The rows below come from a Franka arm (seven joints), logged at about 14 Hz.
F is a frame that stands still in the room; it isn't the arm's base.
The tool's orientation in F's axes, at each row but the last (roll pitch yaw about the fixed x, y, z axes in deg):
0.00 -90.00 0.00
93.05 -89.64 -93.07
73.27 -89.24 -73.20
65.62 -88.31 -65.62
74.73 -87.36 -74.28
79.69 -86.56 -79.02
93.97 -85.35 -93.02
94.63 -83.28 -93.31
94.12 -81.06 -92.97
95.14 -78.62 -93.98
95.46 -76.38 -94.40
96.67 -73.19 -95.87
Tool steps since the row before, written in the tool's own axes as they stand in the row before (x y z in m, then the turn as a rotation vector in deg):
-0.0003 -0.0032 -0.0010 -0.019 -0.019 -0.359
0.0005 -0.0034 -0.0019 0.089 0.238 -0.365
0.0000 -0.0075 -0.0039 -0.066 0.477 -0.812
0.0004 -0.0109 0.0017 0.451 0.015 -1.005
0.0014 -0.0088 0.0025 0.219 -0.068 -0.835
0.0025 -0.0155 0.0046 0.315 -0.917 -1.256
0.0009 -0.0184 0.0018 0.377 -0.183 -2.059
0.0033 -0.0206 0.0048 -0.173 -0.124 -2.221
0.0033 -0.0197 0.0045 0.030 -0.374 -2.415
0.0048 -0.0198 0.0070 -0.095 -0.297 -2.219
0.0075 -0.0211 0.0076 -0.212 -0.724 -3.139
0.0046 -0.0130 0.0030 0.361 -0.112 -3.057
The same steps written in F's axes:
0.0010 -0.0032 -0.0003 0.359 -0.019 -0.019
0.0019 -0.0034 0.0005 0.365 0.237 0.091
0.0039 -0.0075 -0.0001 0.811 0.479 -0.063
-0.0017 -0.0109 0.0001 1.010 0.003 0.439
-0.0024 -0.0089 0.0010 0.838 -0.071 0.206
-0.0044 -0.0157 0.0016 1.270 -0.919 0.247
-0.0015 -0.0184 -0.0006 2.060 -0.179 0.373
-0.0043 -0.0209 0.0008 2.224 -0.053 -0.165
-0.0041 -0.0201 0.0002 2.422 -0.328 -0.001
-0.0066 -0.0205 0.0007 2.226 -0.231 -0.112
-0.0073 -0.0224 0.0022 3.157 -0.604 -0.305
-0.0029 -0.0138 0.0006 3.047 -0.184 0.416

